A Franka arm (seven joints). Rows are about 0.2 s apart.
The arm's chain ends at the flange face. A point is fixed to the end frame.
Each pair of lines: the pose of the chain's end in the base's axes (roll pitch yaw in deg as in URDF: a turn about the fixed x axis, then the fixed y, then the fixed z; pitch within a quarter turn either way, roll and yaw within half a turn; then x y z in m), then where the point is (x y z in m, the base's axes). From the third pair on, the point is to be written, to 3 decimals.
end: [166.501 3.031 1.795 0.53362 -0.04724 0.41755]
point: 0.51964 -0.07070 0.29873
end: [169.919 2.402 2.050 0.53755 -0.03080 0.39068]
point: 0.52468 -0.04712 0.27055
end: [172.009 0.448 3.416 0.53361 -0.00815 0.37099]
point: 0.525 -0.020 0.250
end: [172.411 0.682 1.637 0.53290 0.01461 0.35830]
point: 0.523 0.004 0.237
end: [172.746 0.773 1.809 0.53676 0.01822 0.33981]
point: 0.527 0.008 0.219
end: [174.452 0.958 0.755 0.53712 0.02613 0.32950]
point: 0.527 0.020 0.208
